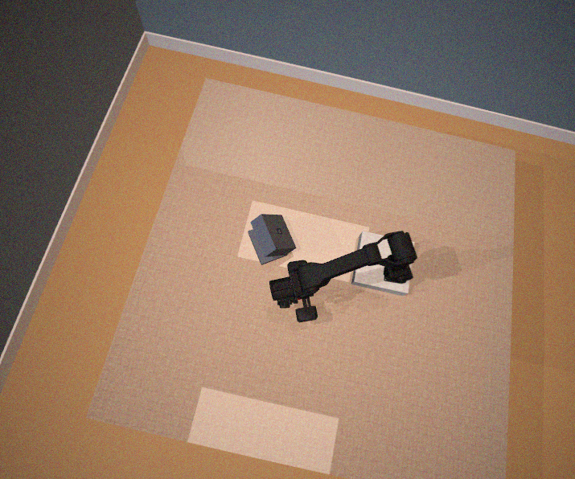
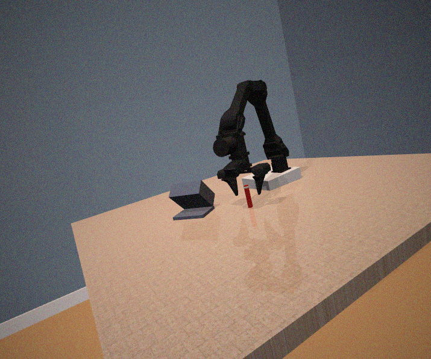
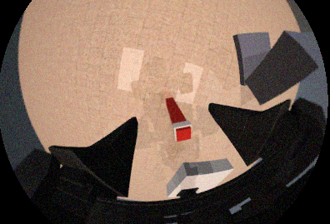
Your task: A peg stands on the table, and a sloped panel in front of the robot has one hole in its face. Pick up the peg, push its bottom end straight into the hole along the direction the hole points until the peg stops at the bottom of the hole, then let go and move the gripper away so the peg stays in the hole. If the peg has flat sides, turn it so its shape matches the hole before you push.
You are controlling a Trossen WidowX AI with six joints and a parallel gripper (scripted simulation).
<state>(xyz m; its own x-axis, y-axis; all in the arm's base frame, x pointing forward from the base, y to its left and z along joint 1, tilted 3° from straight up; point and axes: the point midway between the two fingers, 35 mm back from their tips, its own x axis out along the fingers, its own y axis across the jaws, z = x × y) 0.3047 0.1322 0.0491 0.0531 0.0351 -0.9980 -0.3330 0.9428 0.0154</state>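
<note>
The red peg is 1 cm above my gripper tip. Round my gripper tip: sloped panel 12 cm ahead, 18 cm to the right, 2 cm above.
</note>
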